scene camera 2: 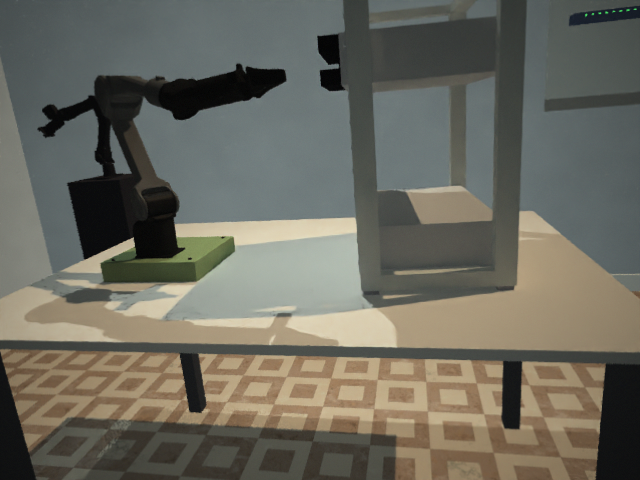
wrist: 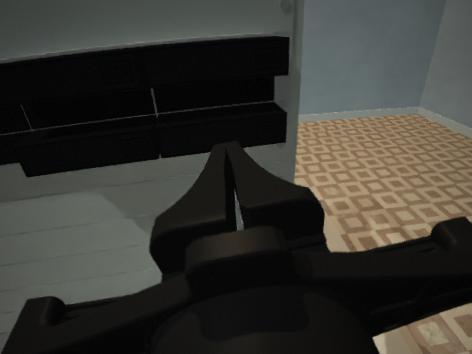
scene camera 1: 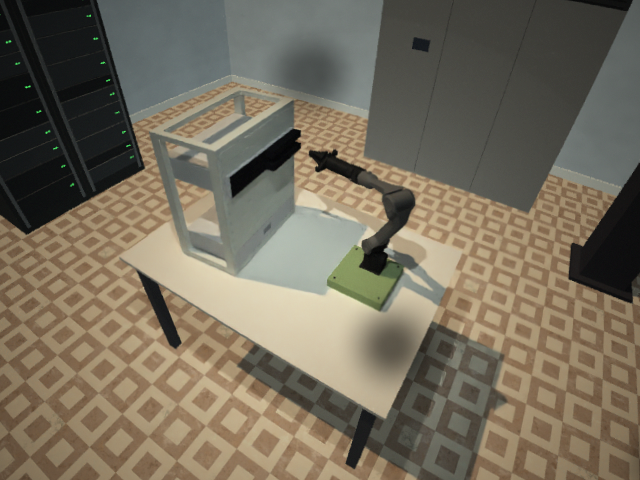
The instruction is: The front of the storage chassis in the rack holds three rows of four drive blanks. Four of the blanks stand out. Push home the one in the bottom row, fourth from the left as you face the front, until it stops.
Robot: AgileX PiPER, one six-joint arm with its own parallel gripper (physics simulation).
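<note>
The bottom-row fourth blank [scene camera 1: 290, 153] [scene camera 2: 331, 79] [wrist: 222, 131] is black and stands out of the chassis [scene camera 2: 429, 51] at the rack's right edge. The bottom-row third blank [wrist: 90, 150] stands out beside it. In the top row, the fourth blank [scene camera 2: 328, 49] [wrist: 215, 60] and its left neighbour also stand out. The middle row sits further in. My gripper [scene camera 1: 311, 153] [scene camera 2: 284, 75] [wrist: 228, 158] is shut and empty. It is in front of the bottom-row fourth blank, with a gap between, at about its height in scene camera 2. In the wrist view its tips show just below that blank.
The pale rack [scene camera 1: 222, 222] [scene camera 2: 364, 217] [wrist: 295, 100] stands on the table [scene camera 1: 268, 310] [scene camera 2: 439, 325]. Its plain panels lie above and below the blanks. My arm's green base [scene camera 1: 364, 281] [scene camera 2: 149, 271] is in front of the rack. A second dark arm [scene camera 2: 103, 134] stands in the background.
</note>
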